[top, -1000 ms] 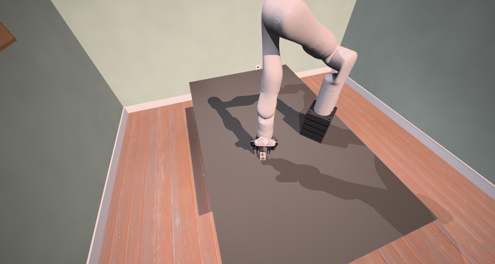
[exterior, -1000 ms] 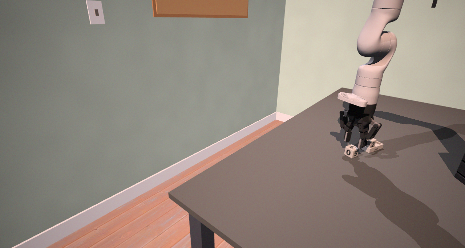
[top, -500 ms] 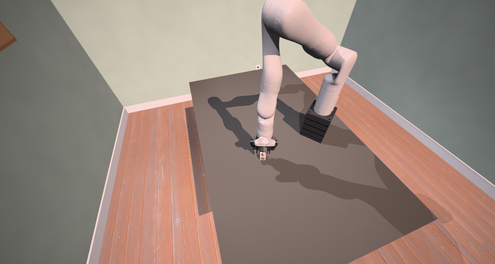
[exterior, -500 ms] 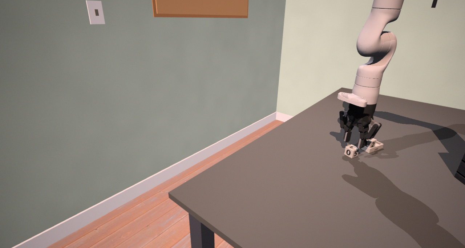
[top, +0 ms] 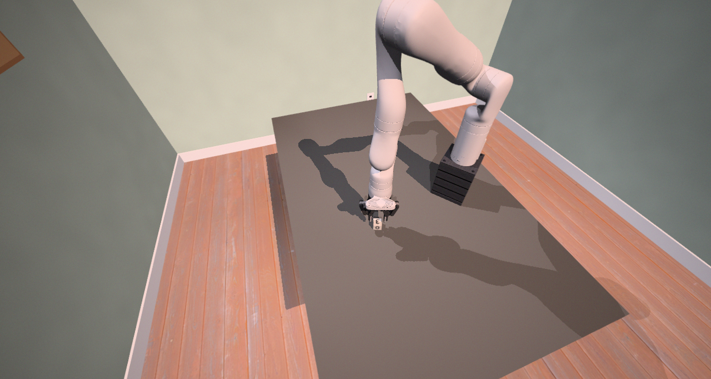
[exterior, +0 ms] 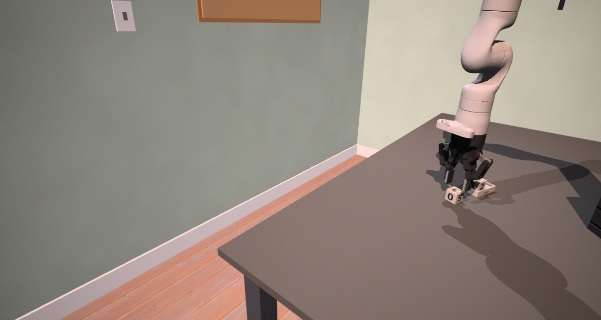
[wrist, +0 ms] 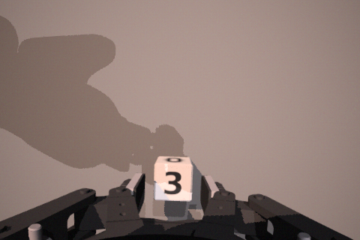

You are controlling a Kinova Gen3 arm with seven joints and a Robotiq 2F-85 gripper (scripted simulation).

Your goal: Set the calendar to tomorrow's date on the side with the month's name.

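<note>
Right now my hand is 4 cm above the cube. Also, from my hand: pale tray: 5 cm behind, 10 cm to the right, 5 cm below.
</note>
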